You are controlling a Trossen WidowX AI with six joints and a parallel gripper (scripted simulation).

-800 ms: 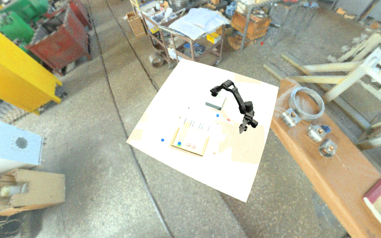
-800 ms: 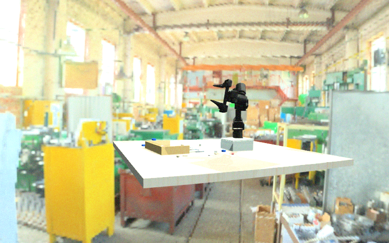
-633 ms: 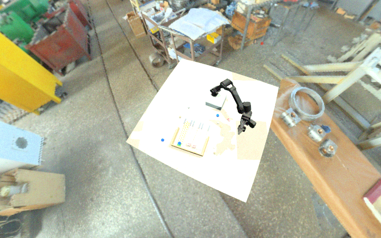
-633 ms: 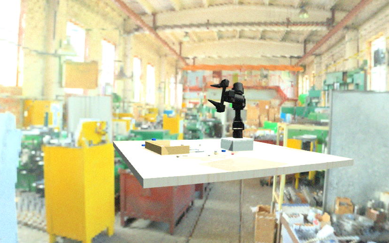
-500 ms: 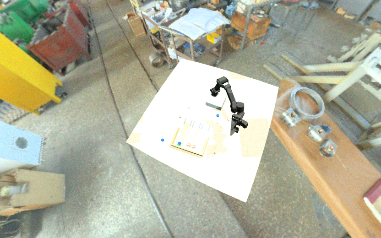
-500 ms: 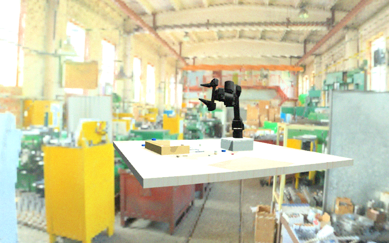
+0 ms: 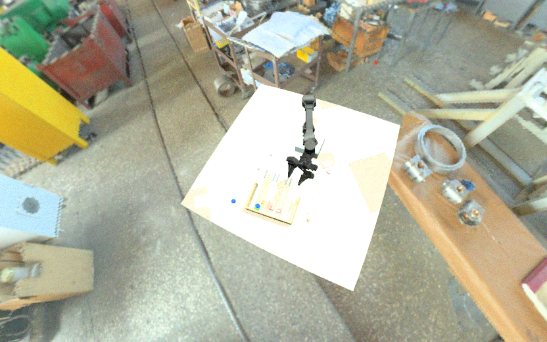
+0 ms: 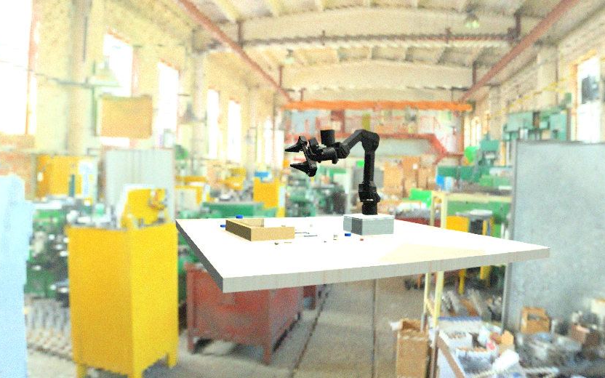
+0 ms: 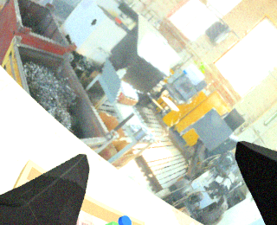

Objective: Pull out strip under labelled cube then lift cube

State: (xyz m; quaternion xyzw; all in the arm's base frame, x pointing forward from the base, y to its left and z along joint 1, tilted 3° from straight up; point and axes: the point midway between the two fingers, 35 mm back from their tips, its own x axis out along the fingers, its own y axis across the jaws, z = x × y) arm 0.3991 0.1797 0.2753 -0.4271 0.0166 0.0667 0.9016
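Now: the yellow-dotted strip 33 cm below my gripper tip, 21 cm to the right of it and 6 cm ahead of it.
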